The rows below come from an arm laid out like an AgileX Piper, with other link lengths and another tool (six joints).
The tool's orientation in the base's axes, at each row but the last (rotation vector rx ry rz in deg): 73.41, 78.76, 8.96; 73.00, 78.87, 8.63; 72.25, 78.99, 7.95; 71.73, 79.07, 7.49; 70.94, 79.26, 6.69; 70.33, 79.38, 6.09; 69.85, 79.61, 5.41; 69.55, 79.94, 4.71; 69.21, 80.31, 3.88; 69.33, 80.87, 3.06; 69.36, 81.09, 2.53
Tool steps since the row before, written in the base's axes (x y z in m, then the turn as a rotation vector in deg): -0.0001, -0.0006, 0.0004, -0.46, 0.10, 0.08; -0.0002, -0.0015, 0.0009, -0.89, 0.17, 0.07; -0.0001, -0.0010, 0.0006, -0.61, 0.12, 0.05; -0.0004, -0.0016, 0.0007, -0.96, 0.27, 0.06; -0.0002, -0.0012, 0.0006, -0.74, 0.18, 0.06; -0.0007, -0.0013, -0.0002, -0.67, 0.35, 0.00; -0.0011, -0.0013, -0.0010, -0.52, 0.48, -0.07; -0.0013, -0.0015, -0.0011, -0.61, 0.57, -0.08; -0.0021, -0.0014, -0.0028, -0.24, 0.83, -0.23; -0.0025, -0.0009, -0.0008, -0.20, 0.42, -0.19; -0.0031, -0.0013, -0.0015, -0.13, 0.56, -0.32
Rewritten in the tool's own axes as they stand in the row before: -0.0007, 0.0000, 0.0001, -0.11, -0.17, -0.43; -0.0017, -0.0001, 0.0004, -0.18, -0.39, -0.80; -0.0011, 0.0000, 0.0003, -0.12, -0.26, -0.55; -0.0017, -0.0004, 0.0004, -0.12, -0.40, -0.91; -0.0013, -0.0002, 0.0004, -0.12, -0.31, -0.69; -0.0010, -0.0011, 0.0003, 0.05, -0.23, -0.72; -0.0005, -0.0019, 0.0002, 0.23, -0.14, -0.66; -0.0006, -0.0022, 0.0002, 0.27, -0.16, -0.78; 0.0005, -0.0037, 0.0000, 0.65, 0.08, -0.61; -0.0007, -0.0024, -0.0011, 0.36, -0.05, -0.35; -0.0006, -0.0035, -0.0011, 0.56, -0.03, -0.34
